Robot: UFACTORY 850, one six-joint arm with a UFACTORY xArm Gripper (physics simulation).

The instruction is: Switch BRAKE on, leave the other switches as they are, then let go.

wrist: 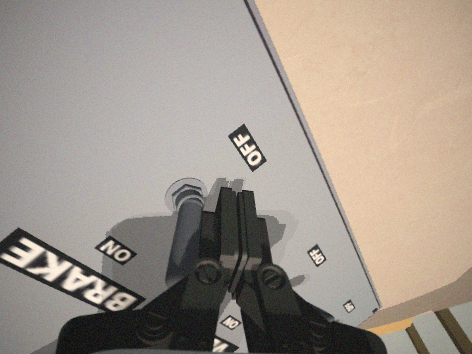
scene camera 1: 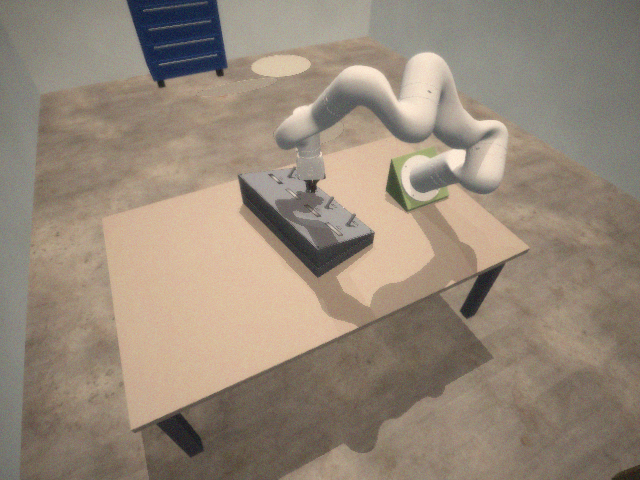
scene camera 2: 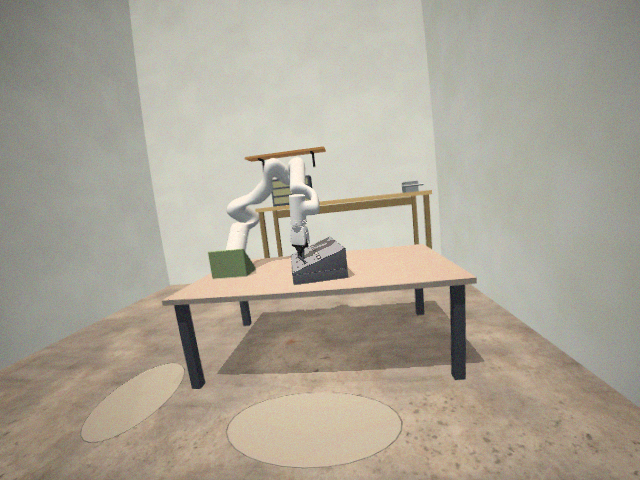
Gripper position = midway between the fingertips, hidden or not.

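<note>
Gripper [scene camera 1: 313, 190] visible. Also the gripper [wrist: 230, 208], plus a brake lever [wrist: 184, 252].
</note>
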